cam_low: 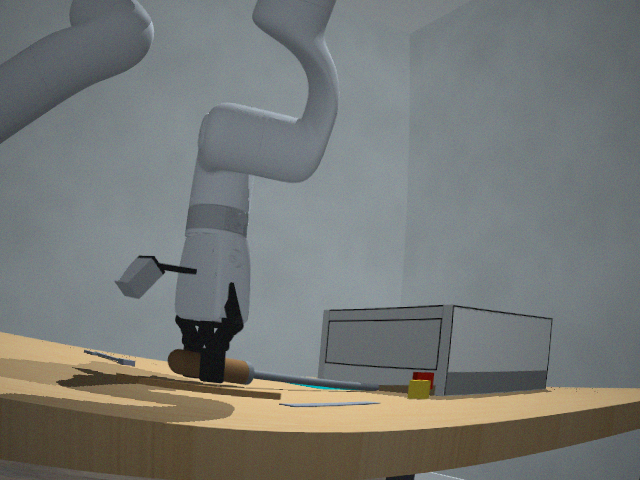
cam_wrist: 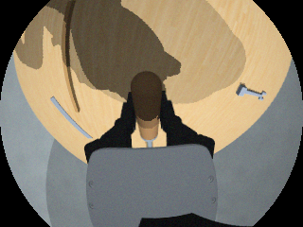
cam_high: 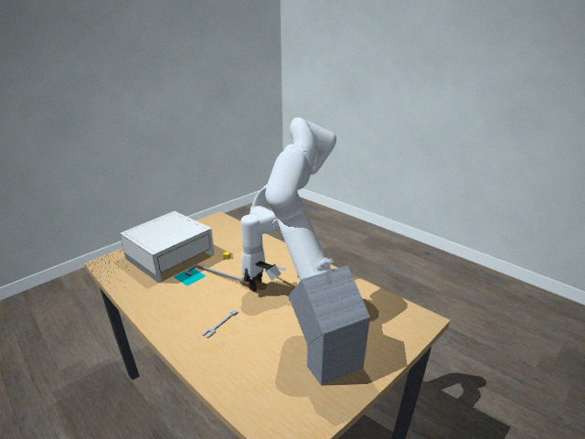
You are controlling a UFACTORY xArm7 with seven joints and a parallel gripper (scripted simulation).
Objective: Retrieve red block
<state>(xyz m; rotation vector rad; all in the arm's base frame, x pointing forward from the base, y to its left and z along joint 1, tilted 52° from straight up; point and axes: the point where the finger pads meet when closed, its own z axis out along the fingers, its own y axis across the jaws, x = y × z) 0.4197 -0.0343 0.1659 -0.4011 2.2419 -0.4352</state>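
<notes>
Now: hand 27 cm short of the teal square, 14 cm to the right of it and 2 cm above it. The rest, counted from my hand: thin stick (11 cm to the right, 5 cm behind, 2 cm below); flat grey strip (16 cm to the right, 9 cm ahead, 2 cm below); long hook tool (13 cm ahead, 7 cm to the left, 1 cm below).
</notes>
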